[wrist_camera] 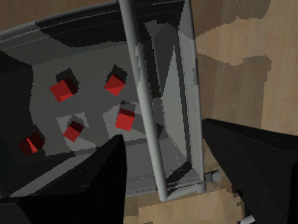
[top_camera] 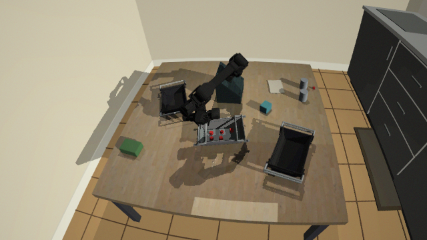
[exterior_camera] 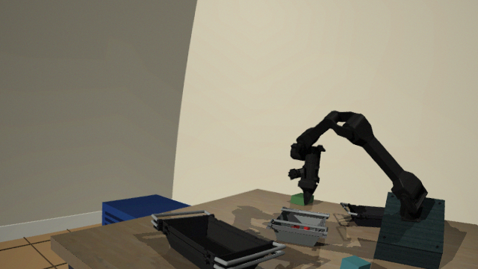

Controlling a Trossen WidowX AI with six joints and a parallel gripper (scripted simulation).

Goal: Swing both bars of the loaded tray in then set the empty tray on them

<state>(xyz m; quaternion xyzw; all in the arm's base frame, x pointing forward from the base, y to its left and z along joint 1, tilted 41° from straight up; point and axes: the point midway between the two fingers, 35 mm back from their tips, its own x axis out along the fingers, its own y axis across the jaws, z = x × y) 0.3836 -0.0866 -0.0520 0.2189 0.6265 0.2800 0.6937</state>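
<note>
My gripper tip is now 290 mm past the black tray, 250 mm to the left of it and 50 mm above it. Round my gripper tip: green block 120 mm ahead, 430 mm to the right, 80 mm below; then teal cube 240 mm behind, 340 mm to the left, 80 mm below; then beige pad 480 mm behind, 430 mm to the left, 100 mm below.
</note>
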